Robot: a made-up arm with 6 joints.
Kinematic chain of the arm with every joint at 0, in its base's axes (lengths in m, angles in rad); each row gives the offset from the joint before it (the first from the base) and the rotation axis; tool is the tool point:
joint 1: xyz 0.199 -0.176 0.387 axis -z
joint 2: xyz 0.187 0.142 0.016 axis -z
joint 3: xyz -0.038 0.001 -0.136 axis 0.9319 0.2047 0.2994
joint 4: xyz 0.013 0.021 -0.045 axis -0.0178 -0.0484 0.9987
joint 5: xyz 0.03 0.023 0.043 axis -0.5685 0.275 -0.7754
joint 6: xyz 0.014 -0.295 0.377 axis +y
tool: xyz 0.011 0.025 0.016
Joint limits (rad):
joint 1: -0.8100..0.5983
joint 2: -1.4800..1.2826
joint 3: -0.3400..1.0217
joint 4: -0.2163..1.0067
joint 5: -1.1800..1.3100
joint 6: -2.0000..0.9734
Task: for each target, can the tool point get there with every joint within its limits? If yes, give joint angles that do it. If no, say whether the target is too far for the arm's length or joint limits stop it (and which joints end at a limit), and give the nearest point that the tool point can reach.
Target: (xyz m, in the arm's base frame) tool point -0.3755 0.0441 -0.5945
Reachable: no: too far | nearest point 0.0514 -0.2539 0.0902 | short by 0.860 m
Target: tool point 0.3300 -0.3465 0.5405
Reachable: yes | joints -0.1700 0.4164 0.2135 -0.0591 -0.2750 -1.6255
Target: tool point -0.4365 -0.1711 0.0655
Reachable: no: joint limits stop it (at a limit: joint 1, joint 2, joint 3, joint 4) | nearest point 0.0036 -0.1920 0.1865 | short by 0.457 m
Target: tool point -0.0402 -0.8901 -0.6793
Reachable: no: too far | nearest point 0.2239 -0.4853 0.0544 | short by 0.879 m
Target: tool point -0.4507 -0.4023 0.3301
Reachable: no: joint limits stop it (at a limit: joint 1, joint 4, joint 5) | nearest point 0.0045 -0.2796 0.3034 | short by 0.472 m
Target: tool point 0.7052 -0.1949 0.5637
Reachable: yes | joints 0.1372 -0.6304 0.0531 0.3332 -0.5233 -0.4643
